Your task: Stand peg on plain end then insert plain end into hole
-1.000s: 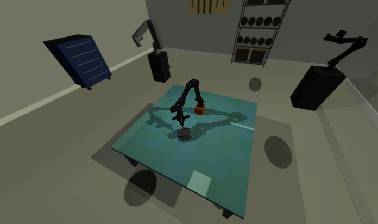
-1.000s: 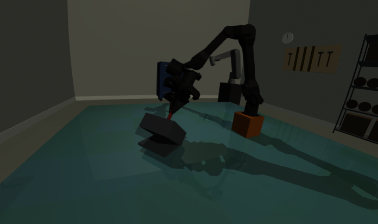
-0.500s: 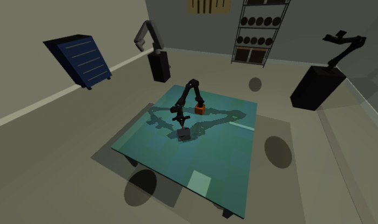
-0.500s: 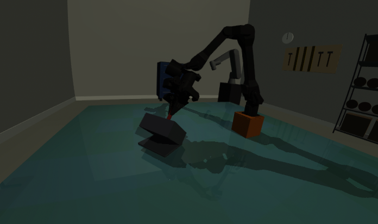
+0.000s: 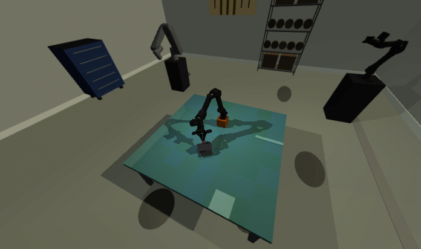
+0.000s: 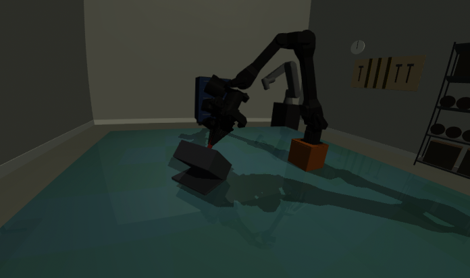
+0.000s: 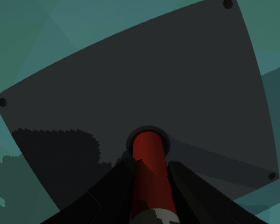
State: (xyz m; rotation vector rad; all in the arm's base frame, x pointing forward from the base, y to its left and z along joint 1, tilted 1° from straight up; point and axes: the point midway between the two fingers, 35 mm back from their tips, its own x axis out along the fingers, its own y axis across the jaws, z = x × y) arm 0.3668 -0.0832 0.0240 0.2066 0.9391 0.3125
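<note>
Now: the dark sloped panel 3 cm ahead of my gripper tip, 2 cm to the left of it and 4 cm below it. From my gripper tip the other things lie so: red peg 1 cm behind, 1 cm to the right, 1 cm above.
</note>
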